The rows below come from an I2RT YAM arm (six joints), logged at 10 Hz.
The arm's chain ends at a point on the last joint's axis. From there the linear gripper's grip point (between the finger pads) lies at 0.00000 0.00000 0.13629 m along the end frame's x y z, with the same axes.
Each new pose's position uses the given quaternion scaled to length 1; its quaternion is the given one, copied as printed.
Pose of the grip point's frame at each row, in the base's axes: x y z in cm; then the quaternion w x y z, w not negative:
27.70, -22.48, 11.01, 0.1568, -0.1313, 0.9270, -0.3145
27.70, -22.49, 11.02, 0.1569, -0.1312, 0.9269, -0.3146
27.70, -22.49, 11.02, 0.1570, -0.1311, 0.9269, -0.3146
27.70, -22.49, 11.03, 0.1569, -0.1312, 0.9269, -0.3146
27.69, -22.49, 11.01, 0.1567, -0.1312, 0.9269, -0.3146
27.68, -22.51, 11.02, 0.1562, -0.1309, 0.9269, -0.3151
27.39, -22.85, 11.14, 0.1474, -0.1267, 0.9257, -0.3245
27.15, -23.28, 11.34, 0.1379, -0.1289, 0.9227, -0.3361
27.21, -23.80, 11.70, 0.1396, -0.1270, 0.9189, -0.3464
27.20, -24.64, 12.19, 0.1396, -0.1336, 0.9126, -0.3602
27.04, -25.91, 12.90, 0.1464, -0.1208, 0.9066, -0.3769
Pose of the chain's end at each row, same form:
22.61, -15.09, 21.27, 0.1568, -0.1313, 0.9270, -0.3145
22.61, -15.10, 21.28, 0.1569, -0.1312, 0.9269, -0.3146
22.61, -15.10, 21.28, 0.1570, -0.1311, 0.9269, -0.3146
22.61, -15.10, 21.29, 0.1569, -0.1312, 0.9269, -0.3146
22.61, -15.10, 21.27, 0.1567, -0.1312, 0.9269, -0.3146
22.61, -15.11, 21.28, 0.1562, -0.1309, 0.9269, -0.3151
22.55, -15.17, 21.31, 0.1474, -0.1267, 0.9257, -0.3245
22.50, -15.31, 21.37, 0.1379, -0.1289, 0.9227, -0.3361
22.51, -15.61, 21.53, 0.1396, -0.1270, 0.9189, -0.3464
22.42, -16.19, 21.75, 0.1396, -0.1336, 0.9126, -0.3602
22.18, -17.08, 22.07, 0.1464, -0.1208, 0.9066, -0.3769

